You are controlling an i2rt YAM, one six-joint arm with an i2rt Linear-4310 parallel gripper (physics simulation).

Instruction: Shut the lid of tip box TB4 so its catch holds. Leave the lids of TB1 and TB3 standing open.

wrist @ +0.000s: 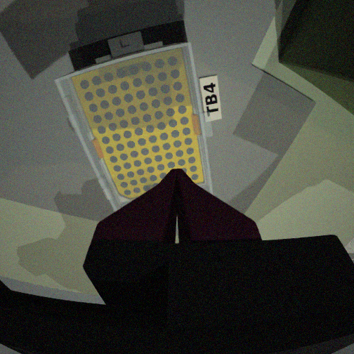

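Observation:
Tip box TB4 shows at the upper left of centre in the wrist view, with a yellow perforated deck (155, 124) and a black body (167, 34) at its far end. A clear, pale-edged lid (84, 131) appears to lie over the deck; its exact tilt is hard to tell. A grey catch tab (126, 44) is at the far end; whether it is engaged cannot be told. The label TB4 (211, 98) lies to the right. My gripper (176, 177) is shut and empty, its dark red tips overlapping the box's near end in view. TB1 and TB3 do not show.
A dark green object (320, 42) stands at the upper right, with a pale green edge beside it. Orange patches (97, 149) (197, 124) mark both sides of the box. Grey shadows fall around it, and a pale green surface (300, 215) shows at the right.

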